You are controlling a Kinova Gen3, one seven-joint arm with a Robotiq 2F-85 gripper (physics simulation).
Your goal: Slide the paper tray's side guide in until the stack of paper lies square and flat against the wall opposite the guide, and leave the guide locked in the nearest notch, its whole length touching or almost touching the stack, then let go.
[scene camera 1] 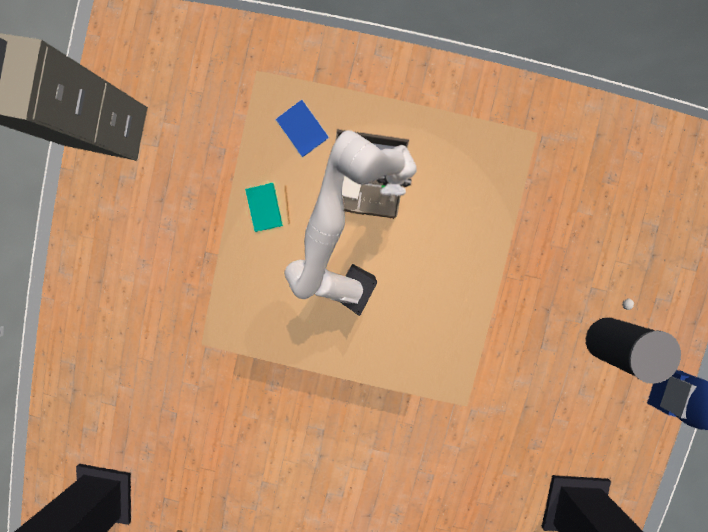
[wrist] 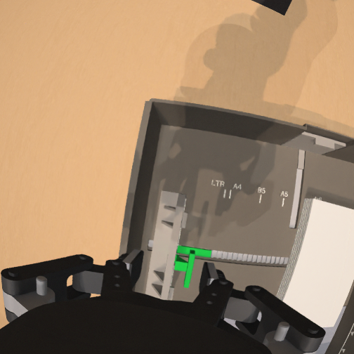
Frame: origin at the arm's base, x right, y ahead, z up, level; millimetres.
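Seen in the pictures: arm's base, origin of the base link: (scene camera 1: pixel 352 291).
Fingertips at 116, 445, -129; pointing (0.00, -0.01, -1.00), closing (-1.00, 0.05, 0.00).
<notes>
Pixels of each thing's top centre, then the offset from my fingertips to it, as dx, dy, dz. "pt": a spot on its surface instead.
- dark grey paper tray, surface spot: (scene camera 1: pixel 369 214) pt -80, -128, -48
- white paper stack, middle of its top: (scene camera 1: pixel 350 179) -179, +17, -52
- blue pad, middle of its top: (scene camera 1: pixel 302 128) -419, +231, -84
- green pad, middle of its top: (scene camera 1: pixel 263 207) -558, -138, -74
- thin stick, middle of its top: (scene camera 1: pixel 287 204) -455, -117, -85
The dark grey paper tray (scene camera 1: pixel 369 215) (wrist: pixel 225 114) lies partly under my arm. Its pale side guide (wrist: pixel 168 225) stands near the left wall in the wrist view, with a green latch (wrist: pixel 189 270) on its right side. The white paper stack (scene camera 1: pixel 350 188) (wrist: pixel 325 250) lies well to the right of the guide, with a wide gap between them, and looks slightly askew to it. My gripper (wrist: pixel 171 268) is open, one fingertip on each side of the guide and latch in the wrist view; its height above them is unclear. The guide's near end is hidden by the gripper.
A ribbed strip (wrist: pixel 250 257) runs from the latch towards the stack, and a thin pale bar (wrist: pixel 296 192) stands near the stack. A blue pad (scene camera 1: pixel 302 128), a green pad (scene camera 1: pixel 263 207) and a thin stick (scene camera 1: pixel 287 204) lie left of the tray.
</notes>
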